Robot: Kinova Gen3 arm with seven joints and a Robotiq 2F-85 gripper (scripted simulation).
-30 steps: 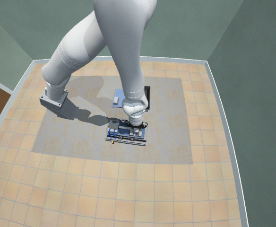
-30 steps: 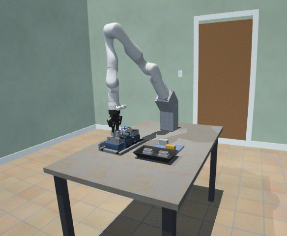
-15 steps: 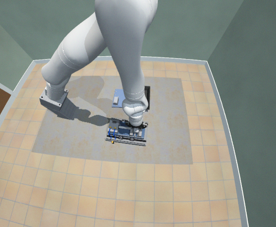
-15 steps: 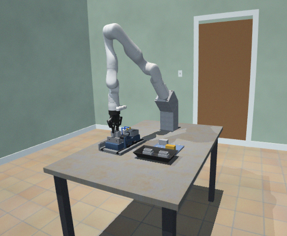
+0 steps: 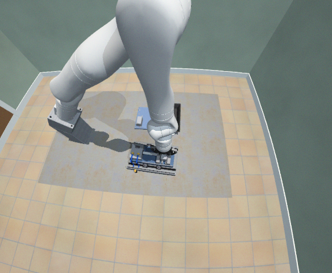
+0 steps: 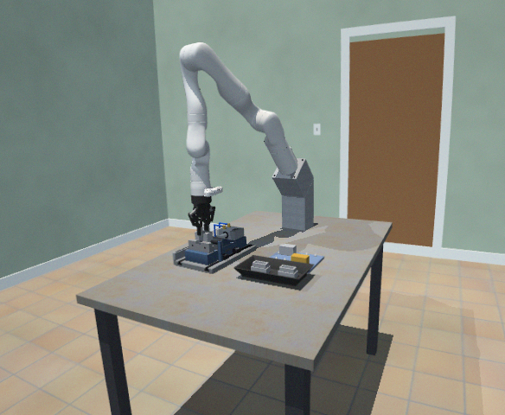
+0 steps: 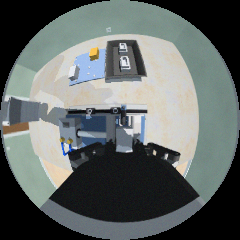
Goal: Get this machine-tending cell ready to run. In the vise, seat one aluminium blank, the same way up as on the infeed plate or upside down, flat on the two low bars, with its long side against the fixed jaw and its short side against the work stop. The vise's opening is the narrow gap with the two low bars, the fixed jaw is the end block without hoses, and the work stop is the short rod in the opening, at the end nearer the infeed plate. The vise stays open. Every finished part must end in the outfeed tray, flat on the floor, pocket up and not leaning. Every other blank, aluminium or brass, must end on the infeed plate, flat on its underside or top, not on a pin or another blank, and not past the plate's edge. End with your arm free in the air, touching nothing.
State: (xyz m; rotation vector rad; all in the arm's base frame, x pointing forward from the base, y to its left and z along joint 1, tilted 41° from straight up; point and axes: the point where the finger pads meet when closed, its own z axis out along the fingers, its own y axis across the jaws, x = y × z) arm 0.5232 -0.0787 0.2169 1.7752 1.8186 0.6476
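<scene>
My hand is 30 mm short of the fixed jaw and 50 mm above it. Round my hand: vise: 70 mm behind, 90 mm below; then work stop: 50 mm to the left, 40 mm below; then hose end block: 170 mm behind, 50 mm below.
</scene>
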